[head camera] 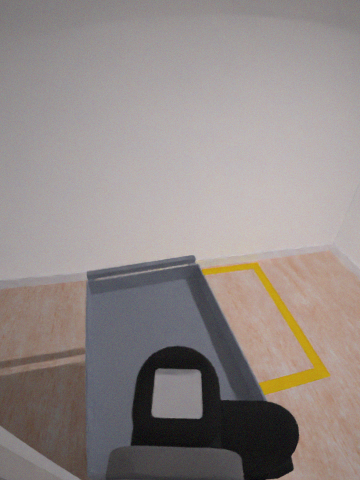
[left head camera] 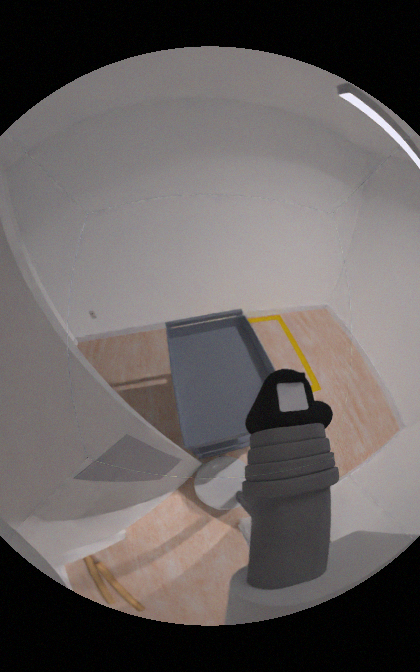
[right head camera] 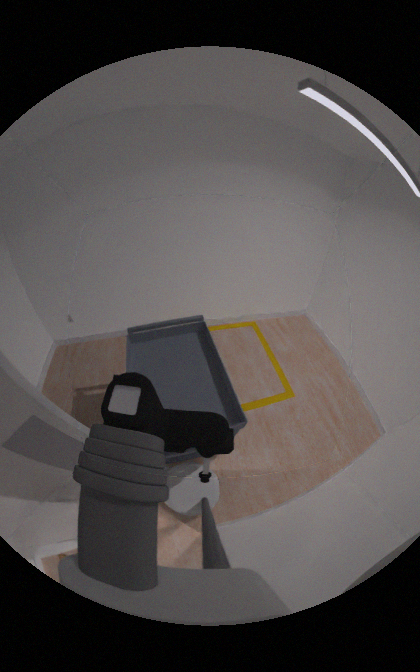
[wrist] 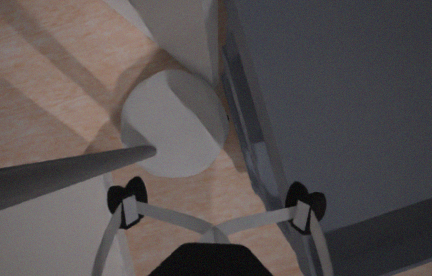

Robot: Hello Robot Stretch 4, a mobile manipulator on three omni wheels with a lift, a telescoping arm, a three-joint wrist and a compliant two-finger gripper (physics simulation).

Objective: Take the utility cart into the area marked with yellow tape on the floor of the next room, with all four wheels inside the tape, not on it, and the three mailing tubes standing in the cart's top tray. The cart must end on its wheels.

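Seen in the pictures: gripper, between the fingertips: (wrist: 216,196); robot's base, origin of its link: (wrist: 179,125).
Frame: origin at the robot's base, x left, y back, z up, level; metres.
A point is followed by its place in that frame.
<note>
The blue-grey utility cart (head camera: 140,320) {x 0.136, y -0.647, z 0.766 m} (left head camera: 210,370) (right head camera: 170,360) (wrist: 350,100) {x 0.023, y -0.378, z 0.767 m} is upright; its top tray shows no tubes. The yellow tape (head camera: 288,317) {x -0.861, y -1.274, z -0.026 m} (left head camera: 296,350) (right head camera: 273,360) shows on the floor to its right; the cart hides the left part. Wheels are hidden in the head views. Two tan rods (left head camera: 117,584), apparently mailing tubes, lie on the floor at lower left in the left head view; a third does not show clearly. My gripper (wrist: 216,196) {x -0.088, y -0.171, z 0.944 m} is open and empty. In the wrist view its right fingertip overlaps the cart's near edge.
A white wall (head camera: 175,150) {x 0.054, y -1.792, z 1.054 m} stands behind the cart. A wall end (wrist: 185,35) {x 0.206, y -0.088, z 0.527 m} with a grey panel (left head camera: 127,460) stands close at the cart's near left. A round light-grey disc (wrist: 175,125) {x -0.004, y -0.013, z 0.187 m} and a dark grey rod (wrist: 75,167) show beside the gripper.
</note>
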